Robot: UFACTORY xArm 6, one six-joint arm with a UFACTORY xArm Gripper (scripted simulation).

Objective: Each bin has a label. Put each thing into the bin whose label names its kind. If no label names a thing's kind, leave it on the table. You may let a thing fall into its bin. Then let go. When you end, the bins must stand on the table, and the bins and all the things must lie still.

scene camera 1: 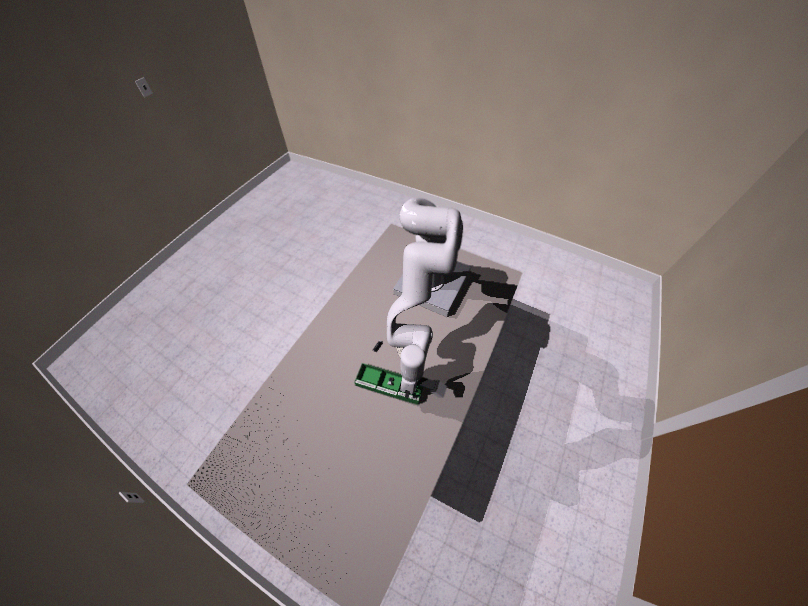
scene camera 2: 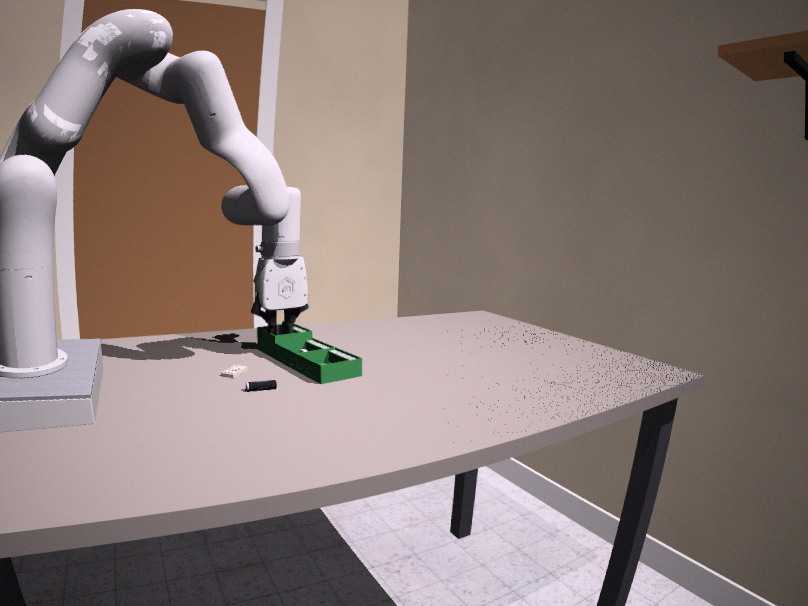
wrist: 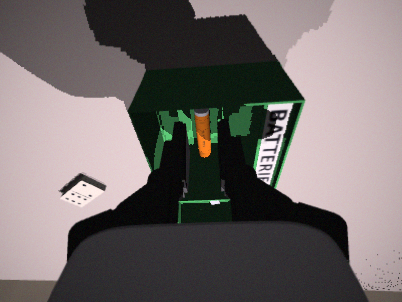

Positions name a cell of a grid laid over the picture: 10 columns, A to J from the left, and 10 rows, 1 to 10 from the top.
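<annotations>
Green bin: visible in scene camera 1 (E7), scene camera 2 (D6) and the wrist view (F3).
</annotations>
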